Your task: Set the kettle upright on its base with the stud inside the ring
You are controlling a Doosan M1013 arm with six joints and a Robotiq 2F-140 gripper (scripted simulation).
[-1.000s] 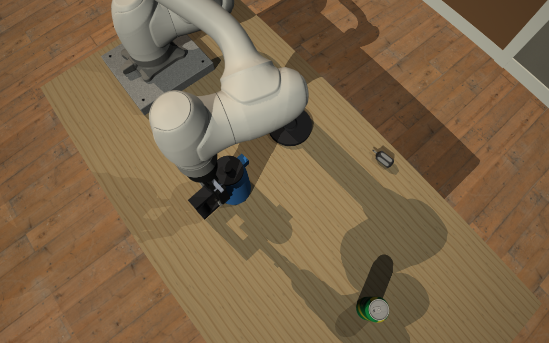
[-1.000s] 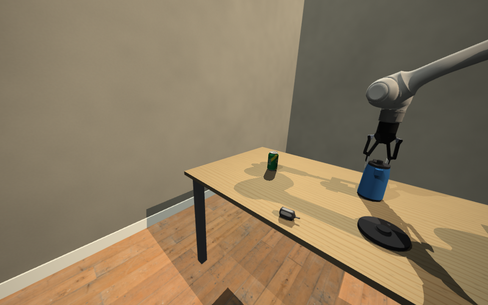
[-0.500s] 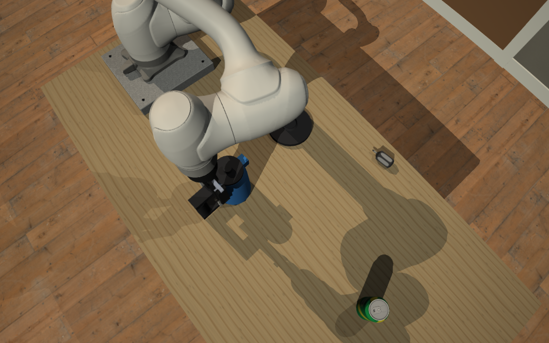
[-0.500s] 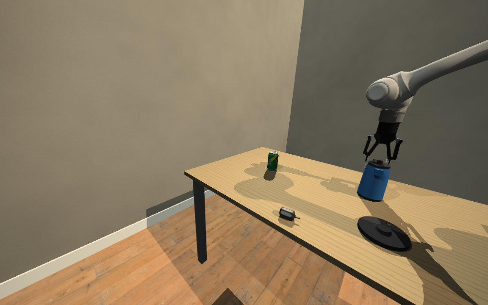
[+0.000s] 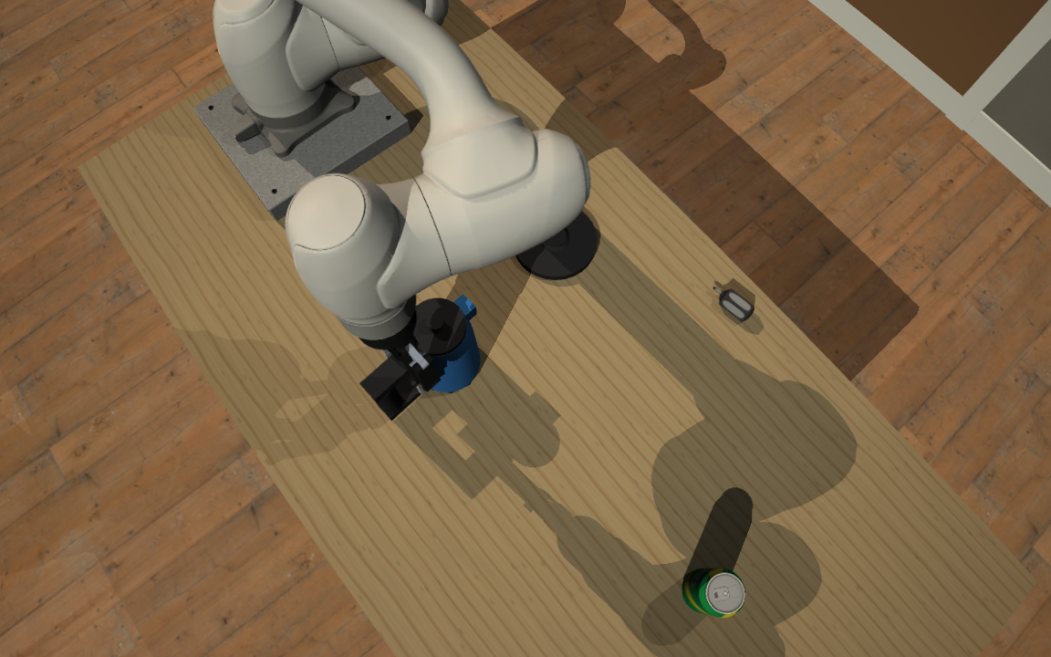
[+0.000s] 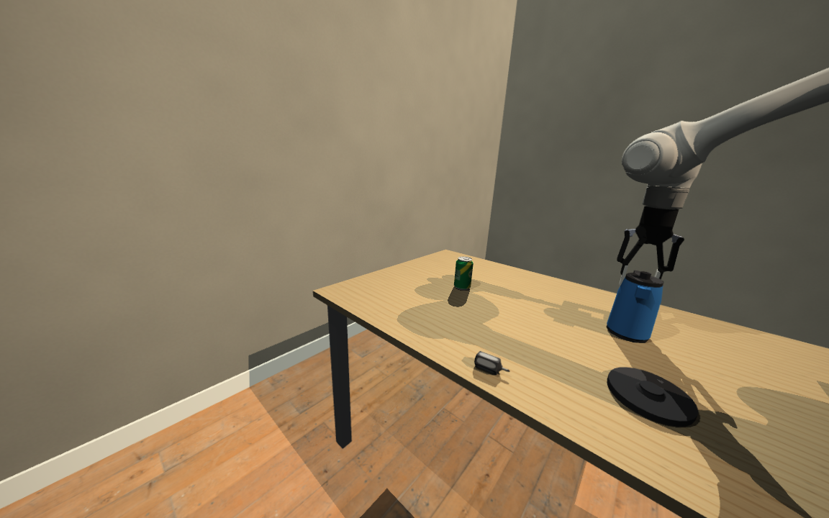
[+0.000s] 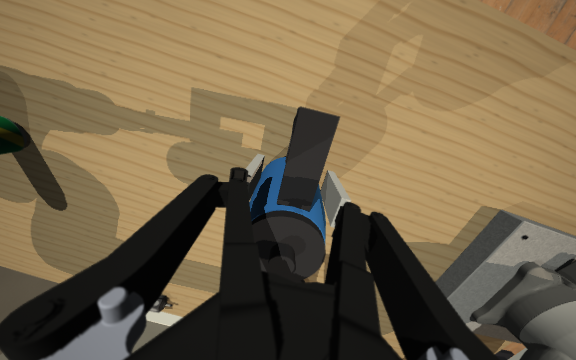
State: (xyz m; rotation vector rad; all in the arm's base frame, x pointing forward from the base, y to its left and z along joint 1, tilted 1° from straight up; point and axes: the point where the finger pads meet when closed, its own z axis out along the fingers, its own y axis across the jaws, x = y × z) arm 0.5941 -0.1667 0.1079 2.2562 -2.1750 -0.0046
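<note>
The blue kettle lies 60 mm below my hand, 30 mm to the left of it and 10 mm behind it. The rest, counted from my hand: green soda can (530 mm ahead, 110 mm to the left, 90 mm below); then round black base (350 mm to the left, 140 mm below, 50 mm behind); then small dark object (490 mm to the left, 240 mm ahead, 140 mm below).
</note>
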